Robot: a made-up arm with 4 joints.
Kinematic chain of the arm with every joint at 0, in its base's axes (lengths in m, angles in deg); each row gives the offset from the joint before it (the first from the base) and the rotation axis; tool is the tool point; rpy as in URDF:
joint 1: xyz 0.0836 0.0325 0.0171 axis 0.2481 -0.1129 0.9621
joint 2: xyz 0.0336 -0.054 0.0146 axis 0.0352 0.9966 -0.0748
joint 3: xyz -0.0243 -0.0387 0 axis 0.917 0.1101 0.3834
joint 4: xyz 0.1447 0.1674 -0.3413 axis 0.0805 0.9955 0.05
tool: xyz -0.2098 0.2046 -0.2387 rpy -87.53 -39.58 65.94
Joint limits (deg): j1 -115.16..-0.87 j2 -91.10..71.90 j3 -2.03..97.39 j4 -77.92..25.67
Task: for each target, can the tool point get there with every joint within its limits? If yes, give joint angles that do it. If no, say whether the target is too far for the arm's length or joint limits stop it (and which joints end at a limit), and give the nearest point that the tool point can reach.
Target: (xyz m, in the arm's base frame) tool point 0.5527 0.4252 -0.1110
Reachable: yes | joints -91.82 -7.21 77.89 -3.77
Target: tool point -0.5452 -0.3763 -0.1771
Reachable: no: joint limits stop it (at a limit: joint 1, joint 3, joint 4) | nearest point -0.1201 -0.5689 -0.3775 | short by 0.508 m
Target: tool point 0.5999 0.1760 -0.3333
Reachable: yes | joints -28.86 -78.37 19.15 2.16
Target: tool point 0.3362 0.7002 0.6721
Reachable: no: too far | nearest point 0.2797 0.5500 0.4978 | short by 0.237 m
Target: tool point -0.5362 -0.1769 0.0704
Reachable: no: joint limits stop it (at a limit: joint 1, joint 3, joint 4) | nearest point -0.4508 0.2066 0.0374 | short by 0.394 m
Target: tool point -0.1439 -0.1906 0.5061
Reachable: no: joint limits stop it (at a limit: joint 1, joint 3, joint 4) | nearest point -0.1496 0.2298 0.5216 | short by 0.421 m
